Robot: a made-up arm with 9 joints.
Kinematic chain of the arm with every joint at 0, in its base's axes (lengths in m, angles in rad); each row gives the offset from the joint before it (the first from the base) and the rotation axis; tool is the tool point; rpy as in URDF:
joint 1: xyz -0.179 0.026 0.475 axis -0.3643 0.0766 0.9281
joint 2: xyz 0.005 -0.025 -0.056 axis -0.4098 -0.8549 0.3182
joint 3: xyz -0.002 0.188 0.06 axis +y
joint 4: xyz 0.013 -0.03 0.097 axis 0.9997 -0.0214 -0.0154
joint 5: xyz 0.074 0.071 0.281 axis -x
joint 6: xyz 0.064 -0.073 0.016 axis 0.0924 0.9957 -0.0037
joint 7: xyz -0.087 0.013 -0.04 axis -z
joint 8: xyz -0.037 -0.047 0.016 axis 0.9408 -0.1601 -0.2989
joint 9: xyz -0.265 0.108 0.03 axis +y
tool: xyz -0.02 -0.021 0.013 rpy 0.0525 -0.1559 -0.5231
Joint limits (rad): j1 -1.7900..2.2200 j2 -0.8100..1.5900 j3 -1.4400..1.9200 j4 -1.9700..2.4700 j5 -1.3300..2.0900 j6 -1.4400..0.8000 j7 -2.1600..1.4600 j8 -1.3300..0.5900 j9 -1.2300..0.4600
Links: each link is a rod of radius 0.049 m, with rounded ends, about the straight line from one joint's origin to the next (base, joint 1, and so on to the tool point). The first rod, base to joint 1, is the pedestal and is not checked.
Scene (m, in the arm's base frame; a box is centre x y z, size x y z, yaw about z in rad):
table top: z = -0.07
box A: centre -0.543 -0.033 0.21 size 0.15 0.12 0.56 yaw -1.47
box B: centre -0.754 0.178 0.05 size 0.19 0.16 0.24 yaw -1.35
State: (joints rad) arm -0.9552 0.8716 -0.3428 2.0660 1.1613 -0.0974 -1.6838 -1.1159 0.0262
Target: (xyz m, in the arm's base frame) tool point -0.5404 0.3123 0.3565
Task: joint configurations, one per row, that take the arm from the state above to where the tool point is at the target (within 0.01 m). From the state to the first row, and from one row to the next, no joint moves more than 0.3 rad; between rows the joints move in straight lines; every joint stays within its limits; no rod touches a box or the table.
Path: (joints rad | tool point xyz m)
1: -1.0144 0.7200 -0.1570 1.8727 1.2615 -0.2462 -1.6978 -0.8352 0.0446 | -0.4446 -0.3776 0.4160
2: -1.0735 0.5684 0.0288 1.6795 1.3617 -0.3950 -1.7117 -0.5545 0.0629 | -0.5603 -0.3247 0.4662
3: -1.1327 0.4167 0.2146 1.4862 1.4620 -0.5439 -1.7257 -0.2739 0.0813 | -0.6091 -0.3130 0.5593
4: -1.1919 0.2651 0.4004 1.2930 1.5622 -0.6927 -1.7396 0.0068 0.0997 | -0.5911 -0.3664 0.6448
5: -1.2510 0.1135 0.5862 1.0997 1.6624 -0.8415 -1.7536 0.2875 0.1181 | -0.5183 -0.4747 0.6743
6: -1.3383 0.1742 0.3605 1.1820 1.6462 -0.6381 -1.4993 0.0864 0.0259 | -0.6598 -0.2830 0.6722
7: -1.4255 0.2348 0.1348 1.2643 1.6300 -0.4347 -1.2451 -0.1147 -0.0662 | -0.7189 -0.0703 0.6345
8: -1.5127 0.2955 -0.0909 1.3465 1.6138 -0.2313 -0.9908 -0.3157 -0.1584 | -0.7030 0.1252 0.5761
9: -1.6000 0.3562 -0.3166 1.4288 1.5976 -0.0279 -0.7366 -0.5168 -0.2505 | -0.6352 0.2812 0.5129
10: -1.6872 0.4168 -0.5423 1.5111 1.5814 0.1755 -0.4823 -0.7179 -0.3427 | -0.5431 0.3925 0.4566
11: -1.7386 0.5419 -0.4819 1.5314 1.4385 0.0843 -0.5470 -0.8282 -0.1324 | -0.5469 0.3568 0.4013
12: -1.7900 0.6670 -0.4214 1.5517 1.2955 -0.0068 -0.6116 -0.9385 0.0778 | -0.5404 0.3123 0.3565

